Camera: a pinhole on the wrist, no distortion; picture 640 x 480 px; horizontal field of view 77.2 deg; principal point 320.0 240.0 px. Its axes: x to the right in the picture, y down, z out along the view. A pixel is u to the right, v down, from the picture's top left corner.
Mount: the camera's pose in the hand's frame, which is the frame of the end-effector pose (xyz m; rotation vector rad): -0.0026 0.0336 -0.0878 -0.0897 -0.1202 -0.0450
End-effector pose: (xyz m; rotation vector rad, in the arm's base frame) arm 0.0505 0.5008 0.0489 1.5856 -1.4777 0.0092
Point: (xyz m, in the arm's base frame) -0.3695 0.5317 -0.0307
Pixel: 168 458
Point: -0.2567 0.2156 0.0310
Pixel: 482 347
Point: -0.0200 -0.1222 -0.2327
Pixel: 584 45
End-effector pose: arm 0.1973 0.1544 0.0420 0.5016 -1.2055 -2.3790
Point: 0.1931 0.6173 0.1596
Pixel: 164 39
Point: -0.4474 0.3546 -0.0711
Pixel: outside the picture
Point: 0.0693 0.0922 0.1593
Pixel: outside the picture
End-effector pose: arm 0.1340 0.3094 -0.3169 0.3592 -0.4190 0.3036
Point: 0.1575 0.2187 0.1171
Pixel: 543 208
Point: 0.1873 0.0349 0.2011
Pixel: 531 102
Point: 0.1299 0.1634 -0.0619
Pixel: 471 100
